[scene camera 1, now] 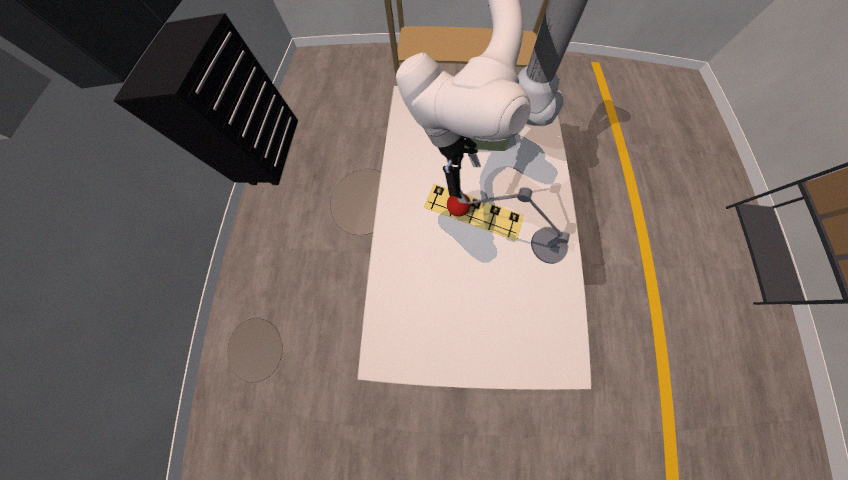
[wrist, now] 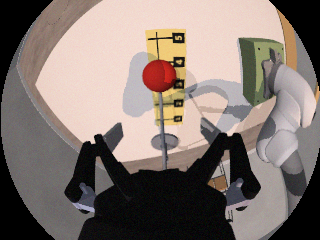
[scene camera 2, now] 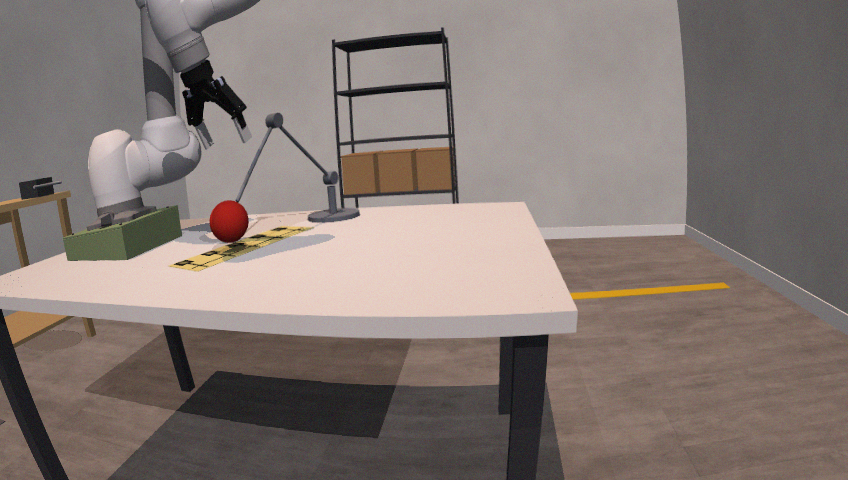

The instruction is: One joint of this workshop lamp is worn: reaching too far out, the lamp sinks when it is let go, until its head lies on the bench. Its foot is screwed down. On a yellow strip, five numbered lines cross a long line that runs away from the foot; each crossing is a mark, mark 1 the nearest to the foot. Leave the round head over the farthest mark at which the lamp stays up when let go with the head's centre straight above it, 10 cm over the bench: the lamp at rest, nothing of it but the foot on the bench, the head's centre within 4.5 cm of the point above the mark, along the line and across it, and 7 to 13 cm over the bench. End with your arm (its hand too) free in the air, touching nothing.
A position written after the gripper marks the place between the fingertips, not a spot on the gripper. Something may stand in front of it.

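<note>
Round red lamp head (scene camera 2: 229, 220), again in the wrist view (wrist: 159, 75). Yellow numbered strip (scene camera 1: 487, 216), plus scene camera 2 (scene camera 2: 197, 263) and wrist view (wrist: 166, 44). Round grey foot (scene camera 1: 543, 240). The gripper (scene camera 2: 227, 143), visible also in scene camera 1 (scene camera 1: 470, 183) and the wrist view (wrist: 161, 127).
</note>
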